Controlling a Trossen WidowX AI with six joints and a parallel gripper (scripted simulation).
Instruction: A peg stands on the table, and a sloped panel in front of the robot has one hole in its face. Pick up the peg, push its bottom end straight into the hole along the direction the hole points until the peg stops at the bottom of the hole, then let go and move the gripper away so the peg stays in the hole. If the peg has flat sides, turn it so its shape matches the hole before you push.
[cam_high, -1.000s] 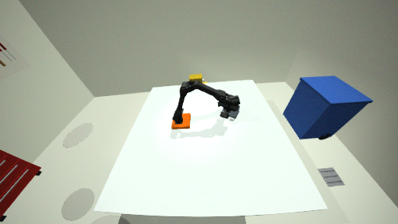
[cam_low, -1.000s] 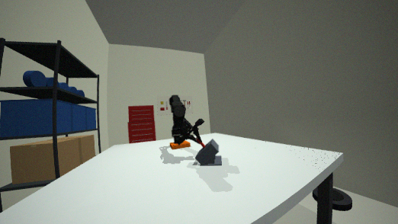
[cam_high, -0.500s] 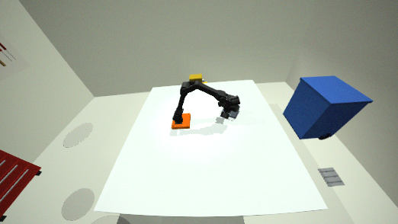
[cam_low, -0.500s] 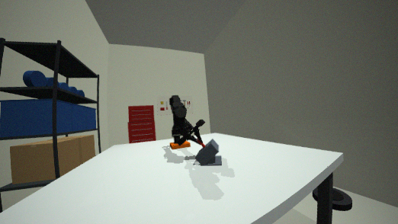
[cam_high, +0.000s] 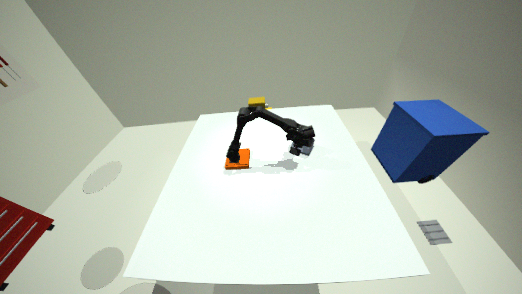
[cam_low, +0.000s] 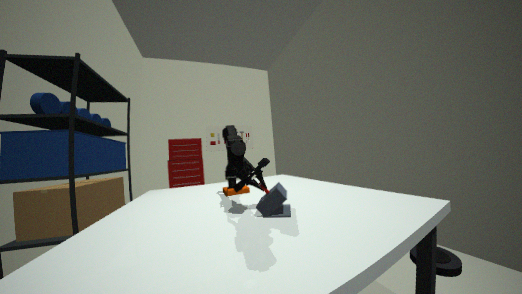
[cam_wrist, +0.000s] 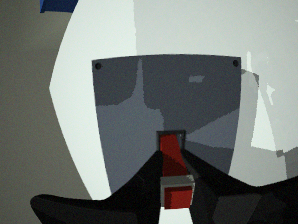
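My gripper tip is 10 mm to the left of the red square-sided peg, 10 mm below it and 10 mm past it. Also, from my gripper tip: grey sloped panel 40 mm below, 20 mm to the left, 10 mm ahead.
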